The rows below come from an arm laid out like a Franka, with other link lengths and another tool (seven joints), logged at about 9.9 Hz.
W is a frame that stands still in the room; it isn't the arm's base.
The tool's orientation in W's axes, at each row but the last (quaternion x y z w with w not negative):
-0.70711, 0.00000, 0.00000, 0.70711
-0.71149, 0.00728, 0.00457, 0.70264
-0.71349, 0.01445, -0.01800, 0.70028
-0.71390, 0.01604, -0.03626, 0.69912
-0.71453, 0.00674, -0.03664, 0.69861
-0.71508, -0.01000, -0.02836, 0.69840
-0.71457, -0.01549, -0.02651, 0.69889
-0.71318, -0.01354, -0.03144, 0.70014
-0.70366, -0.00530, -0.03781, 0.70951
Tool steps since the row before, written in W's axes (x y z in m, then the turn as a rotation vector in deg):
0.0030, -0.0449, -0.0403, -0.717, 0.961, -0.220
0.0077, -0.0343, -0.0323, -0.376, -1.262, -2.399
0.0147, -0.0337, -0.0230, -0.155, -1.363, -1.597
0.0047, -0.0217, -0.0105, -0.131, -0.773, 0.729
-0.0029, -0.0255, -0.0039, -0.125, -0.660, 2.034
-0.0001, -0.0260, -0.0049, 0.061, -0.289, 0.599
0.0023, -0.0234, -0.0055, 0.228, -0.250, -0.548
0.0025, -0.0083, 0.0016, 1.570, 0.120, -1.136
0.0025, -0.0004, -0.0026, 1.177, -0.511, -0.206
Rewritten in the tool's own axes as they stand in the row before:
0.0030, 0.0403, -0.0449, -0.717, 0.220, 0.961
0.0084, 0.0326, -0.0339, -0.331, 2.421, -1.233
0.0161, 0.0237, -0.0326, -0.101, 1.622, -1.339
0.0060, 0.0111, -0.0211, -0.052, -0.715, -0.795
-0.0015, 0.0044, -0.0255, 0.003, -2.021, -0.709
0.0003, 0.0055, -0.0259, 0.101, -0.588, -0.301
0.0023, 0.0062, -0.0232, 0.199, 0.566, -0.234
0.0028, -0.0013, -0.0083, 1.491, 1.231, 0.181
0.0024, 0.0027, -0.0003, 1.185, 0.274, -0.459

